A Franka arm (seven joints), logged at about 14 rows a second.
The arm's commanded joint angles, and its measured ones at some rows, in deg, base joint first. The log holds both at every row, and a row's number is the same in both.
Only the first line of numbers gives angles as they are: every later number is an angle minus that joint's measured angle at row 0.
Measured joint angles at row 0: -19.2 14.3 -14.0 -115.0 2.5 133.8 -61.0
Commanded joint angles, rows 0 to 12: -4.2 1.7 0.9 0.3 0.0 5.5 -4.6; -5.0 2.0 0.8 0.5 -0.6 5.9 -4.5; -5.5 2.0 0.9 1.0 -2.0 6.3 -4.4; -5.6 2.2 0.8 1.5 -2.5 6.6 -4.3; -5.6 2.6 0.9 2.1 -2.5 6.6 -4.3; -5.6 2.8 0.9 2.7 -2.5 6.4 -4.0; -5.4 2.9 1.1 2.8 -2.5 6.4 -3.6; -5.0 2.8 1.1 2.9 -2.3 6.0 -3.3; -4.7 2.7 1.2 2.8 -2.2 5.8 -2.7; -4.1 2.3 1.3 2.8 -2.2 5.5 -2.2; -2.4 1.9 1.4 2.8 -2.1 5.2 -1.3; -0.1 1.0 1.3 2.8 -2.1 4.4 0.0; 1.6 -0.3 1.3 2.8 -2.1 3.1 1.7
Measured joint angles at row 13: -1.8 1.8 1.4 2.5 -1.7 5.8 -1.8
